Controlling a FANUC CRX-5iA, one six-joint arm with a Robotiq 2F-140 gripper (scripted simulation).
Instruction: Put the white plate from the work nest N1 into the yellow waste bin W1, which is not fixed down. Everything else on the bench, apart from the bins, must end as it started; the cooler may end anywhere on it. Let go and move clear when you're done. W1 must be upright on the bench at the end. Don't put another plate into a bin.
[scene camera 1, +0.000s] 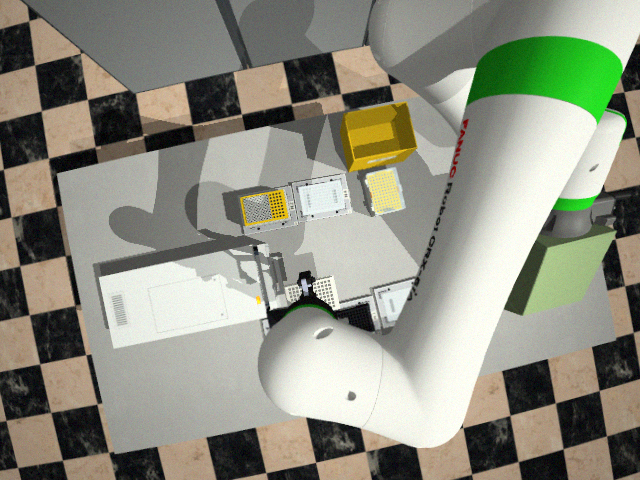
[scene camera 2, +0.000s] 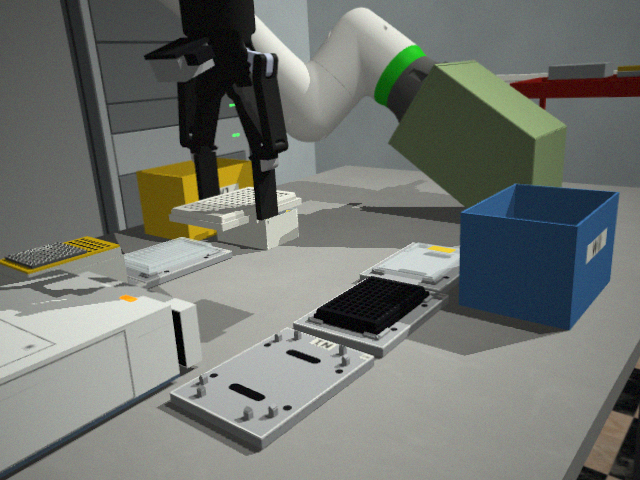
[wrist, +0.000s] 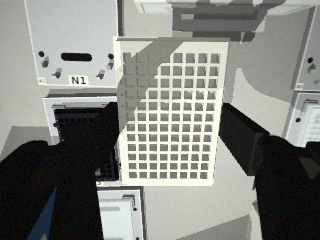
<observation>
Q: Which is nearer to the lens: the lidded plate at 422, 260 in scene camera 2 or the white plate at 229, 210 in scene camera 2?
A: The white plate.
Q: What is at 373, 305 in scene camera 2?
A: A black plate.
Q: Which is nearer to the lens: the white plate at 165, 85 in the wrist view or the black plate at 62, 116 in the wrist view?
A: The white plate.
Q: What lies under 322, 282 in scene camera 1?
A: A white plate.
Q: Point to the gripper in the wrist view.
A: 169, 117
</observation>
